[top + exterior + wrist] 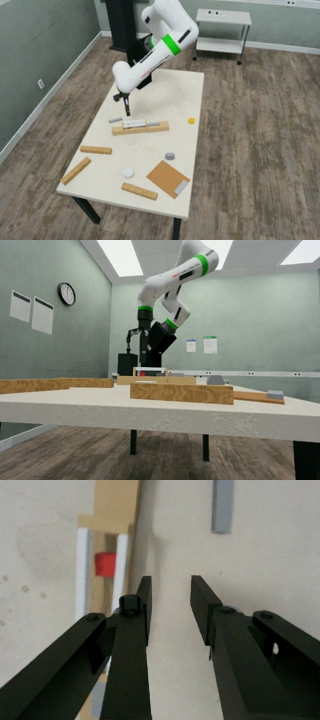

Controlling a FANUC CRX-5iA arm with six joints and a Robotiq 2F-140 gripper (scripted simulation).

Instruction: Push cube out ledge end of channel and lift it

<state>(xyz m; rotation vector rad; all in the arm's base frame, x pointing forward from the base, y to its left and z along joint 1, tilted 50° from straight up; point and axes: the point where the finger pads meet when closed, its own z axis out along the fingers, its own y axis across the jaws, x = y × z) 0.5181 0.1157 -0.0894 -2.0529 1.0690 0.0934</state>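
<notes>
The flat grey stick is 1 cm ahead of my hand, 13 cm to the right of it and 15 cm below it. Also, from my hand: channel (3 cm ahead, 8 cm to the left, 10 cm below); then red cube (6 cm ahead, 4 cm to the left, 10 cm below); then white disc (37 cm ahead, 22 cm to the left, 14 cm below).
</notes>
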